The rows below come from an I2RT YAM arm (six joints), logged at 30 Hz.
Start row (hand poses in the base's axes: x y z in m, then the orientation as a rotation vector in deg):
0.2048 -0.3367 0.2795 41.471 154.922 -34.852
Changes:
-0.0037 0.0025 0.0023 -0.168 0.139 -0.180
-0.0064 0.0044 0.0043 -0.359 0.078 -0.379
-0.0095 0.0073 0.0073 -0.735 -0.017 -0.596
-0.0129 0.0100 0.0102 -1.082 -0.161 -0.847
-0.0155 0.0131 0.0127 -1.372 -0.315 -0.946
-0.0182 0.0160 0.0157 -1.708 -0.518 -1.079
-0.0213 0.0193 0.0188 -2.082 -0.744 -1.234
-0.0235 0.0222 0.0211 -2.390 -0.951 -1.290
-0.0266 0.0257 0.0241 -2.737 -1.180 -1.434
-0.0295 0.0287 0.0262 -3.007 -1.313 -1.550
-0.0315 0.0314 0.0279 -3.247 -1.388 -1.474
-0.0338 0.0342 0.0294 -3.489 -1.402 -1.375
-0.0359 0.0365 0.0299 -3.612 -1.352 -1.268
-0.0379 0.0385 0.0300 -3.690 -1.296 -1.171
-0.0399 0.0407 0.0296 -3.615 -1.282 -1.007
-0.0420 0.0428 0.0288 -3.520 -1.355 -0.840
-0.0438 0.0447 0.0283 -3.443 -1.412 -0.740
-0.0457 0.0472 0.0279 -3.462 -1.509 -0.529
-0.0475 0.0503 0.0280 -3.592 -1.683 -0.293
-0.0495 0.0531 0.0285 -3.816 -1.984 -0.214
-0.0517 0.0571 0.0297 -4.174 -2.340 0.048
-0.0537 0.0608 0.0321 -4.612 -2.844 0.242
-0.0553 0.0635 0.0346 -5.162 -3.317 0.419
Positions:
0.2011 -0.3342 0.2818 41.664 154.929 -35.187
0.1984 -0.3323 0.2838 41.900 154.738 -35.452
0.1953 -0.3294 0.2868 42.118 154.418 -35.944
0.1919 -0.3267 0.2897 42.395 154.059 -36.380
0.1893 -0.3236 0.2922 42.476 153.752 -36.699
0.1866 -0.3207 0.2952 42.596 153.368 -37.059
0.1835 -0.3174 0.2983 42.739 152.939 -37.460
0.1813 -0.3145 0.3006 42.759 152.581 -37.761
0.1782 -0.3110 0.3036 42.892 152.164 -38.119
0.1753 -0.3080 0.3057 42.996 151.878 -38.423
0.1733 -0.3053 0.3074 42.837 151.703 -38.673
0.1710 -0.3025 0.3089 42.639 151.585 -38.953
0.1689 -0.3002 0.3094 42.454 151.589 -39.113
0.1669 -0.2982 0.3095 42.294 151.620 -39.221
0.1649 -0.2960 0.3091 42.086 151.707 -39.093
0.1628 -0.2939 0.3083 41.888 151.727 -38.893
0.1610 -0.2920 0.3078 41.776 151.737 -38.740
0.1591 -0.2895 0.3074 41.491 151.684 -38.662
0.1573 -0.2864 0.3075 41.151 151.508 -38.680
0.1553 -0.2836 0.3080 41.018 151.136 -38.786
0.1531 -0.2796 0.3092 40.605 150.682 -38.989
0.1511 -0.2759 0.3116 40.282 150.038 -39.229
0.1495 -0.2732 0.3141 39.951 149.358 -39.629

